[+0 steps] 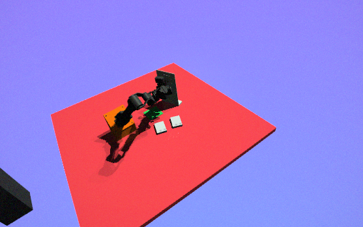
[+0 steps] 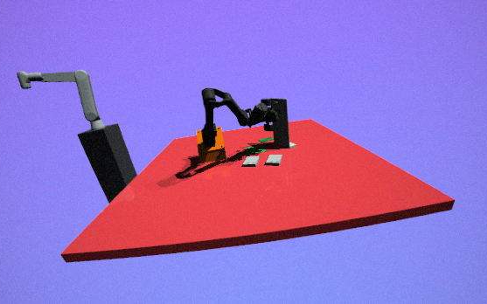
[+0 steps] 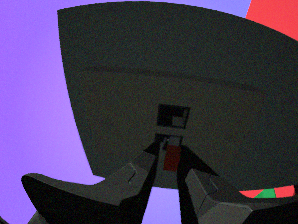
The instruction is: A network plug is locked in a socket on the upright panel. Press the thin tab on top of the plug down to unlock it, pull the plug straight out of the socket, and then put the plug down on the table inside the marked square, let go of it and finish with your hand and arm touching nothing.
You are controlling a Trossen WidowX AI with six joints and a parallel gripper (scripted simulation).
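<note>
The green marked square is 22 cm below my gripper tip and 16 cm behind it. Also, from my gripper tip: network plug (right at my gripper tip); upright panel (8 cm below, 3 cm ahead).
</note>
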